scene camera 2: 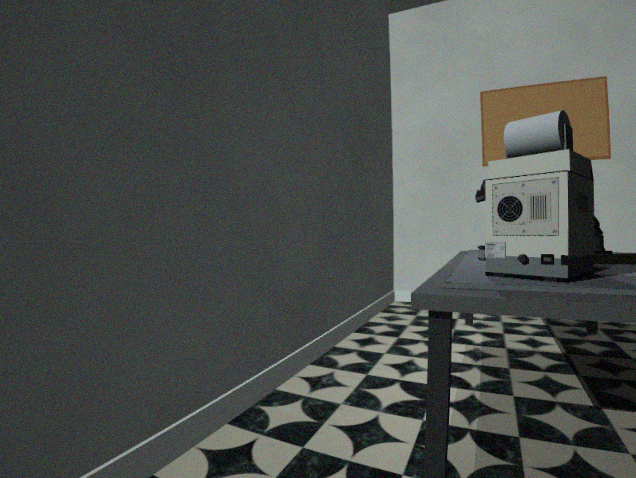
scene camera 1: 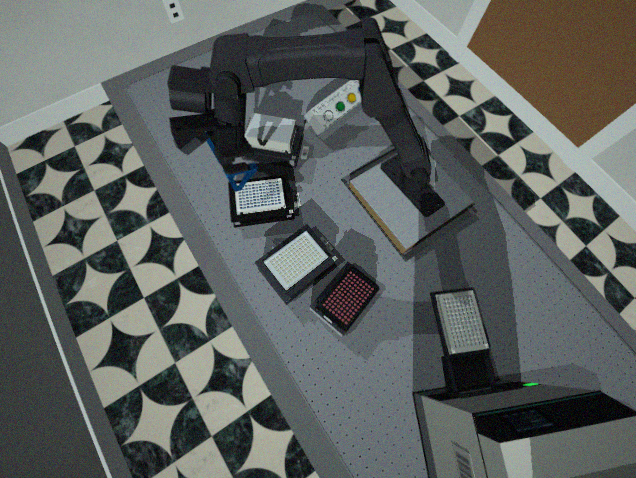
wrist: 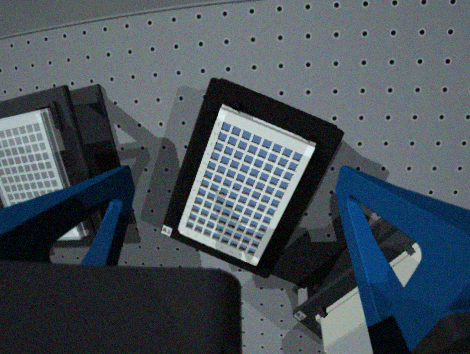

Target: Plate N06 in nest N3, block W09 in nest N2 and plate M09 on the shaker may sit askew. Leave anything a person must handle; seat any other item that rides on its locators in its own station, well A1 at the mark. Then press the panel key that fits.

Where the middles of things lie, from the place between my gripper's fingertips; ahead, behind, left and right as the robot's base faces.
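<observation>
Hand position relative to the well plate with bluish wells (scene camera 1: 266,195): the hand is 20 mm to the right of it, 50 mm beyond it and 120 mm above it.
</observation>
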